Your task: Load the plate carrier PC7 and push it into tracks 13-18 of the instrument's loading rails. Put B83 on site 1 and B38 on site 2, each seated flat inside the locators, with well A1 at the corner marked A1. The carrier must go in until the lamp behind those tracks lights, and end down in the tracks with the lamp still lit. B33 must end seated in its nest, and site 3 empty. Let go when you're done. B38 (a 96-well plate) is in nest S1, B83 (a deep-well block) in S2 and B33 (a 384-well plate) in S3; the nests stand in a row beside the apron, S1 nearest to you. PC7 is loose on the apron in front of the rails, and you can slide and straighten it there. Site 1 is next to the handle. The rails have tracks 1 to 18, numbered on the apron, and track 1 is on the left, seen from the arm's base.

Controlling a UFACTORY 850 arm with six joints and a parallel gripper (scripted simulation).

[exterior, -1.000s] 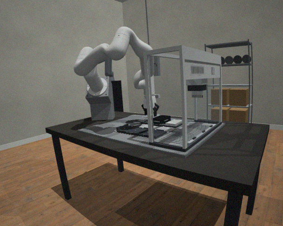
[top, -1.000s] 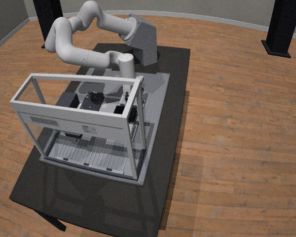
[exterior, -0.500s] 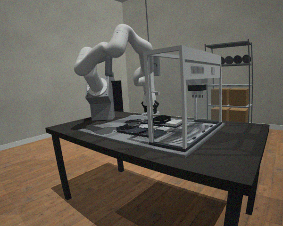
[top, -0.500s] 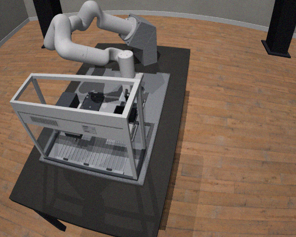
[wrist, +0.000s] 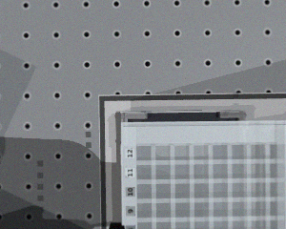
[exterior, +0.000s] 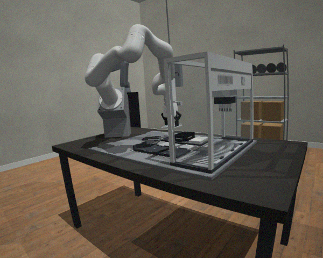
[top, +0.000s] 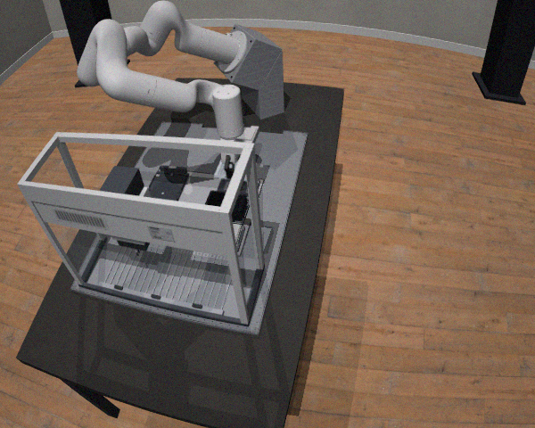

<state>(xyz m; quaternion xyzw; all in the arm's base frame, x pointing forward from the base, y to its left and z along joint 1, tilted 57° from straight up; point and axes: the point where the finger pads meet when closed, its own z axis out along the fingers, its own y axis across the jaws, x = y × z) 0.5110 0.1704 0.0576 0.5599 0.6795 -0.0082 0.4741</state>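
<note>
My hand is 270 mm to the left of the dark plate carrier PC7, 90 mm short of it and 90 mm above it. Also, from my hand: white plate b38: 10 mm below; post: 440 mm to the right, 280 mm ahead, 140 mm above; black deep-well block B83: 110 mm ahead, 70 mm below, 20 mm to the right.
</note>
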